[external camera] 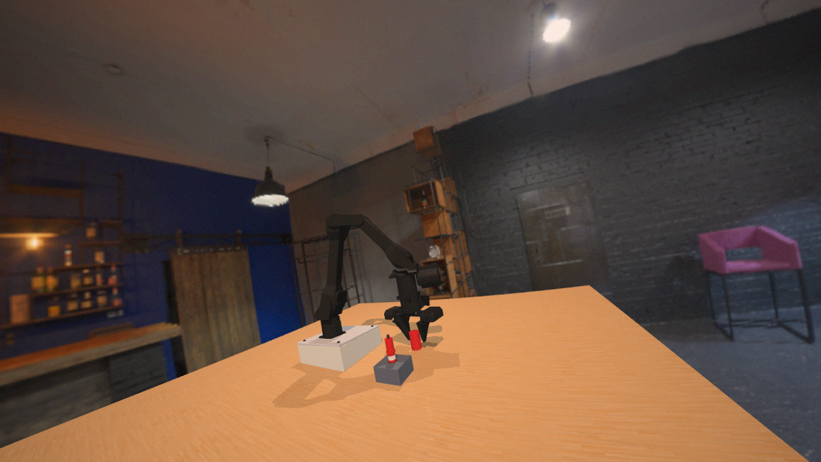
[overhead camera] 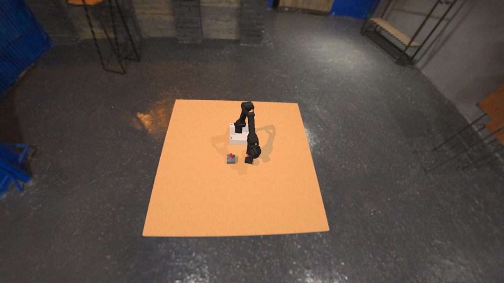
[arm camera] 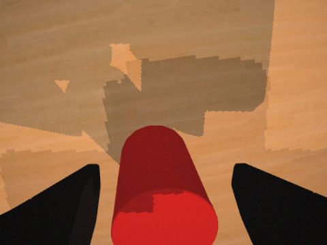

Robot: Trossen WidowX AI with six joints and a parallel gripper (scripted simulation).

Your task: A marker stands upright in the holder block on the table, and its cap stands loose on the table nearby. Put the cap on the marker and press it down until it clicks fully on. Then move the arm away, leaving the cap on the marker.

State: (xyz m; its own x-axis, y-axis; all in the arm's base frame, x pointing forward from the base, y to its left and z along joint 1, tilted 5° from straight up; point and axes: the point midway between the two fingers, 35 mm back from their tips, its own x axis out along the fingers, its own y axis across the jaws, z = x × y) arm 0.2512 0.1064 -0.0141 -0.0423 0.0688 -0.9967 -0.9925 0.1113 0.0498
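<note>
Now: the red cap right at my gripper tip.
</note>
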